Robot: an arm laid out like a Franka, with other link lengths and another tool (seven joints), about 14 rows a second.
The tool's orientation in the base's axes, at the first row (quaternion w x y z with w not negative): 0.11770, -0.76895, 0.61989, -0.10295
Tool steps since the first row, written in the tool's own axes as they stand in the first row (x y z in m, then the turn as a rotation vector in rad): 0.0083, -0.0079, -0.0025, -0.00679, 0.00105, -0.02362; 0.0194, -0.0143, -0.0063, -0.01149, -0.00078, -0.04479; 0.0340, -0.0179, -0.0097, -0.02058, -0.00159, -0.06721; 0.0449, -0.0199, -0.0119, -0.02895, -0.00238, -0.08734; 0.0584, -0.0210, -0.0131, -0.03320, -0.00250, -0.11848; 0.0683, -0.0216, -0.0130, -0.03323, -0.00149, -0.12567; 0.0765, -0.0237, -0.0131, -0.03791, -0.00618, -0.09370; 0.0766, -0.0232, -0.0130, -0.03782, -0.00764, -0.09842; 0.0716, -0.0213, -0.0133, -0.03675, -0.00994, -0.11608; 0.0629, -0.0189, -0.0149, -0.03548, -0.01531, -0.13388
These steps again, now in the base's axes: 0.0083, -0.0066, 0.0049, -0.00959, 0.00516, 0.02206; 0.0154, -0.0164, 0.0106, -0.01532, 0.00900, 0.04270; 0.0208, -0.0301, 0.0152, -0.02330, 0.01685, 0.06416; 0.0243, -0.0405, 0.0180, -0.03045, 0.02412, 0.08344; 0.0278, -0.0535, 0.0197, -0.04071, 0.02664, 0.11305; 0.0305, -0.0631, 0.0199, -0.04384, 0.02608, 0.11957; 0.0341, -0.0707, 0.0207, -0.03074, 0.03332, 0.09055; 0.0337, -0.0708, 0.0205, -0.03080, 0.03328, 0.09550; 0.0308, -0.0664, 0.0201, -0.03381, 0.03176, 0.11302; 0.0263, -0.0584, 0.0208, -0.03397, 0.03066, 0.13162
